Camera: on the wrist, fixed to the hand. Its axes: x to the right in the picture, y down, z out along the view.
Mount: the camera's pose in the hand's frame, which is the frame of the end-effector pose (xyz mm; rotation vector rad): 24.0 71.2 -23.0 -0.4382 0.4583 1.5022
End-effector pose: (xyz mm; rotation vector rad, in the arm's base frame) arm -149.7 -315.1 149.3 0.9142 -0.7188 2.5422
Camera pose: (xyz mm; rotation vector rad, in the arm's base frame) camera -212.1 -356.5 125.6 0.4261 1.3604 -1.9160
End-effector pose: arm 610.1 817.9 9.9 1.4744 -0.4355 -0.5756
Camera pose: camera 649.7 822.0 77.6 0.5124 -0.8217 0.8079
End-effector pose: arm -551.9 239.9 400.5 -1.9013 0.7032 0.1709
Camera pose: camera -575.4 190.8 343.9 -1.3782 2.4530 0.8779
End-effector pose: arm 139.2 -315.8 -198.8 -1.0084 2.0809 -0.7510
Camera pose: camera 80.1 -293.4 -245.6 0.7375 2.6351 0.3145
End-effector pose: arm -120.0 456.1 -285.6 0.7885 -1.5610 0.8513
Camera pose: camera -172.4 511.5 -266.8 -1.0366 -1.6486 1.4658
